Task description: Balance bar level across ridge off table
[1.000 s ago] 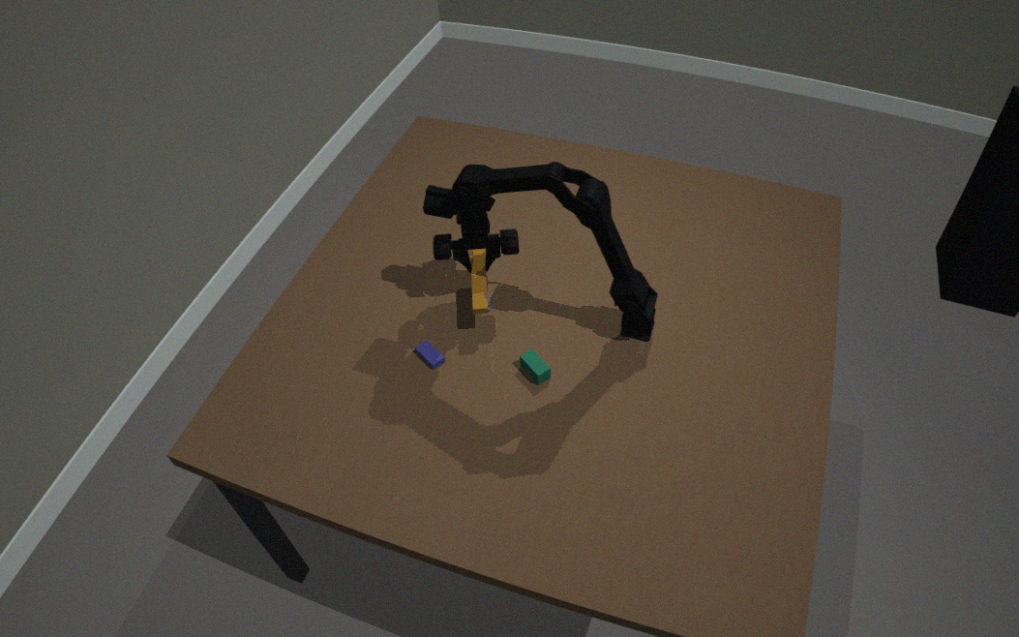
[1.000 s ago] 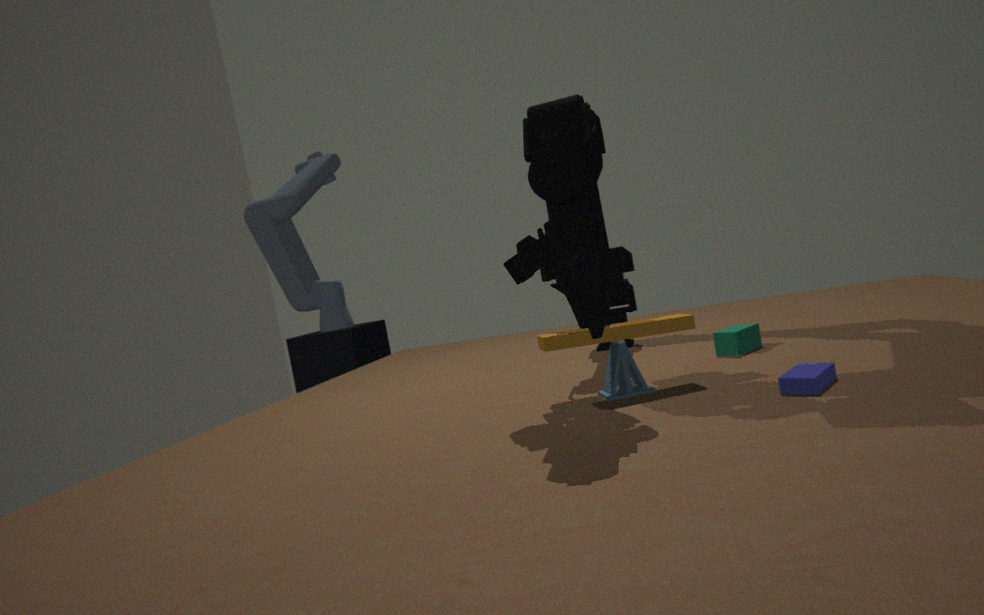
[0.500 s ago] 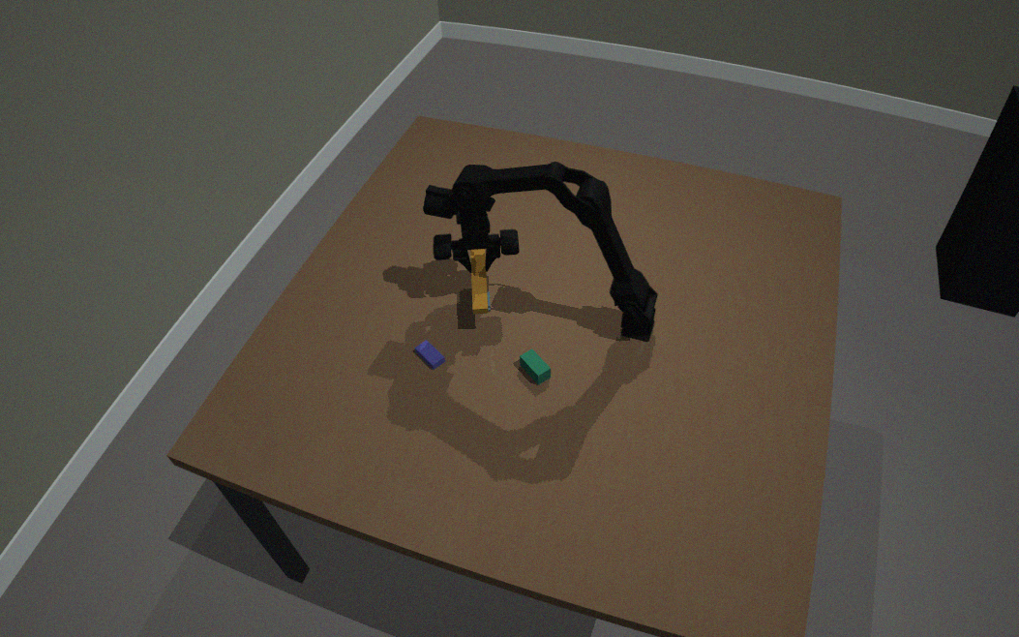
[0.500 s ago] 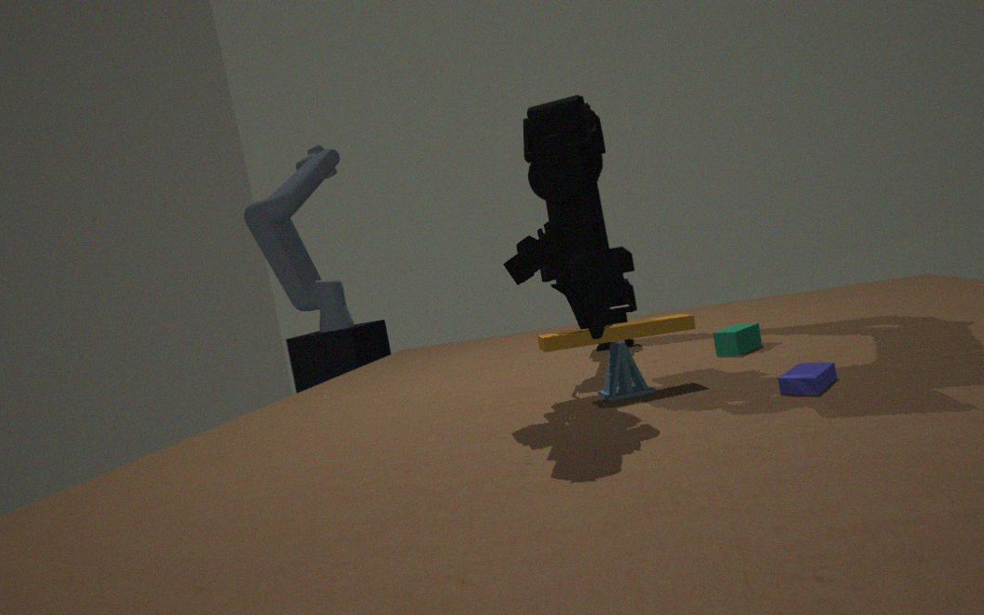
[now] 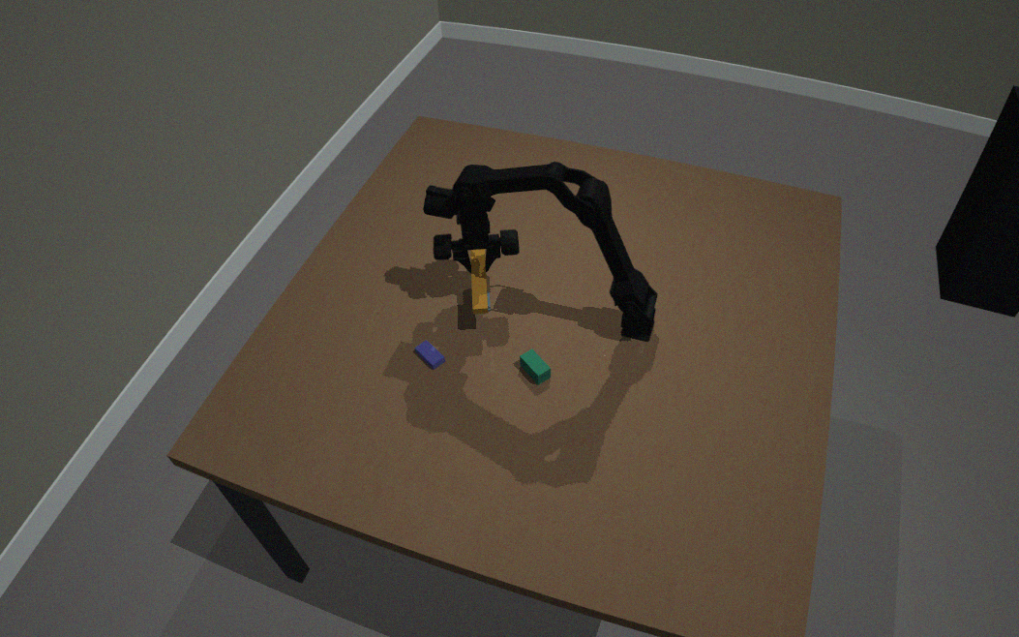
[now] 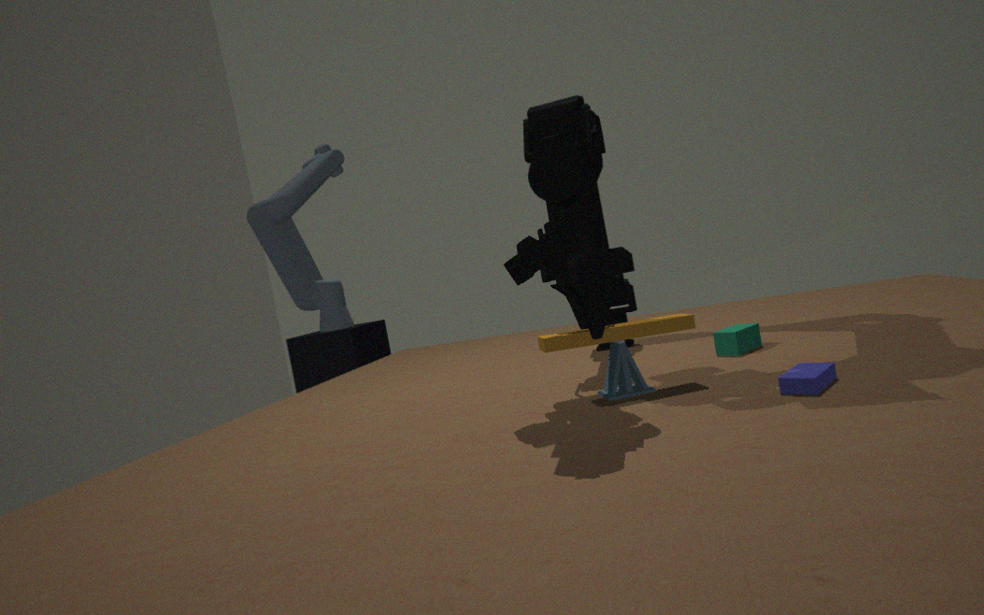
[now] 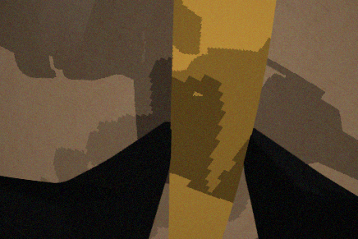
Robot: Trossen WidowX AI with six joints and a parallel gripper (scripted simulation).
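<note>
Now: the yellow bar 3 cm to the left of my gripper tip and 1 cm behind it. Also, from my gripper tip: purple block (21 cm to the left, 7 cm below, 4 cm ahead); then green block (20 cm behind, 18 cm to the left, 6 cm below).
</note>
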